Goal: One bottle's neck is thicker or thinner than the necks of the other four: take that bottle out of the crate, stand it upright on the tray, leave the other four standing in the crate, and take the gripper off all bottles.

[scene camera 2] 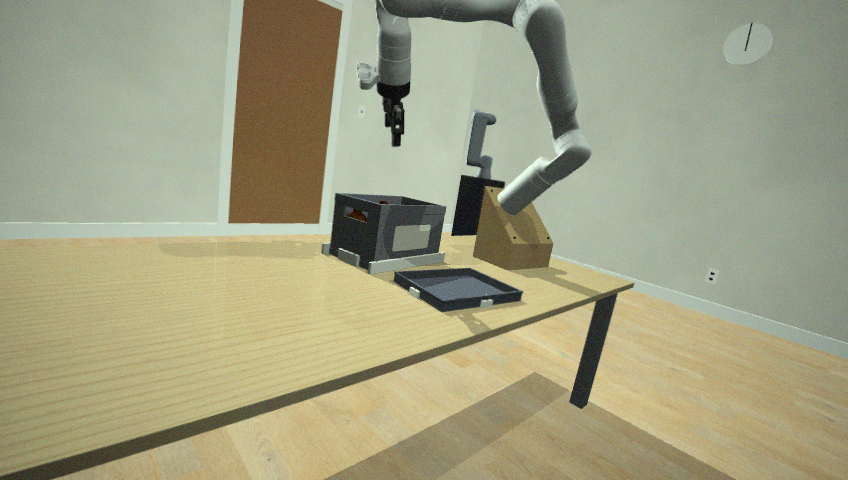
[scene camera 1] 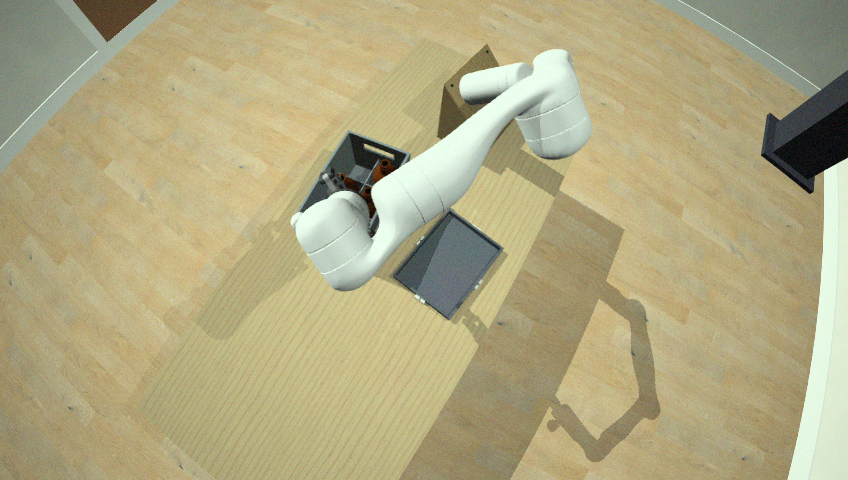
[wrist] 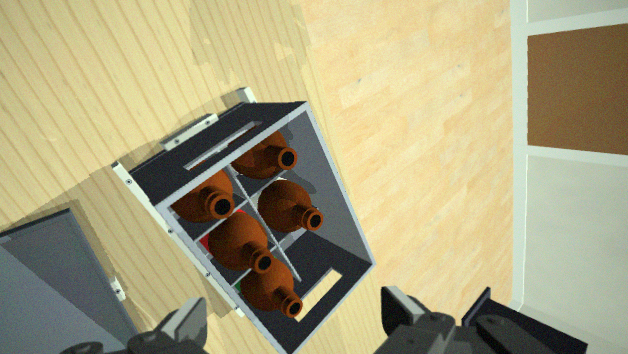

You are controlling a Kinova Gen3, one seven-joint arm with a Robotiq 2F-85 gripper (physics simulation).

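Places are measured from the arm's base along level axes (x ahead, y left, z up), in centimetres.
Pixels of known places: gripper, fingertip midpoint: (scene camera 2: pixel 392 135) (wrist: pixel 295 311); arm's base at its link origin: (scene camera 2: pixel 507 204) (scene camera 1: pixel 471 89).
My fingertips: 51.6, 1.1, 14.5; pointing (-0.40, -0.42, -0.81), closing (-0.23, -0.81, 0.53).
For each thing: its top centre in the pictures, then the offset to it from my fingertips, as dx, dy, dz. Level surfaces: height alone.
- dark grey crate at its top centre: (wrist: pixel 297 244) (scene camera 1: pixel 353 182) (scene camera 2: pixel 393 199) -9.4, -9.2, -17.0
- left bottle at its top centre: (wrist: pixel 222 207) -1.3, -3.1, -18.2
- top bottle at its top centre: (wrist: pixel 288 158) +0.3, -11.9, -18.2
- right bottle at its top centre: (wrist: pixel 315 221) (scene camera 1: pixel 341 178) -8.9, -13.3, -18.2
- middle bottle at its top centre: (wrist: pixel 264 263) (scene camera 1: pixel 368 191) -10.0, -5.1, -18.2
- bottom bottle at its top centre: (wrist: pixel 294 308) (scene camera 1: pixel 385 163) -18.8, -6.7, -18.2
- wooden table at its surface level: dz -34.5
The dark grey crate (scene camera 1: pixel 355 144) (scene camera 2: pixel 355 239) (wrist: pixel 331 167) holds five brown bottles, standing in separate compartments; one compartment is vacant. In the wrist view, the neck of the left bottle (wrist: pixel 196 202) looks thickest. The others are the top bottle (wrist: pixel 255 159), the right bottle (wrist: pixel 281 205), the middle bottle (wrist: pixel 235 241) and the bottom bottle (wrist: pixel 267 286), with similar, thinner necks. The arm hides part of the crate in scene camera 1. The dark tray (scene camera 1: pixel 467 267) (scene camera 2: pixel 464 289) (wrist: pixel 45 285) is empty. My gripper (scene camera 1: pixel 331 180) (scene camera 2: pixel 392 133) (wrist: pixel 295 311) is open and empty, high above the crate.
Pale fixing strips (scene camera 2: pixel 407 262) (wrist: pixel 189 132) edge the crate on the wooden table (scene camera 1: pixel 333 368) (scene camera 2: pixel 208 333). The tray lies beside the crate. A wooden mounting block (scene camera 1: pixel 452 115) (scene camera 2: pixel 517 252) bears the arm's base near both. The crate walls stand much higher than the tray rim.
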